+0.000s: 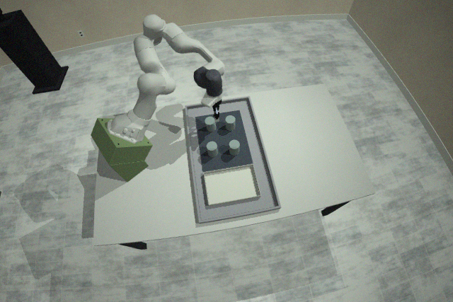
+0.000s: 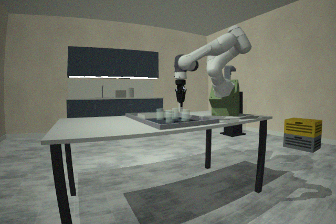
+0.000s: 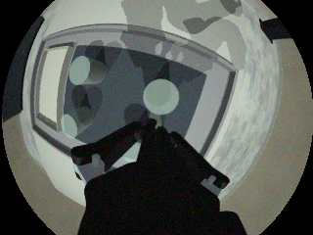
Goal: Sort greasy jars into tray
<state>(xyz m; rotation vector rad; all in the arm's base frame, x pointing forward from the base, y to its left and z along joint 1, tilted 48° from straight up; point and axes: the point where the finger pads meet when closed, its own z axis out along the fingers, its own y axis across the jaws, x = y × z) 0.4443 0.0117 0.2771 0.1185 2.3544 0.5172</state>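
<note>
My hand is 11 cm above the dark drying mat, 9 cm to the left of it and 3 cm short of it. Also, from my hand: white tray 41 cm to the right, 10 cm below, 5 cm ahead; grey steel surround 20 cm to the right, 11 cm below, 5 cm ahead.
</note>
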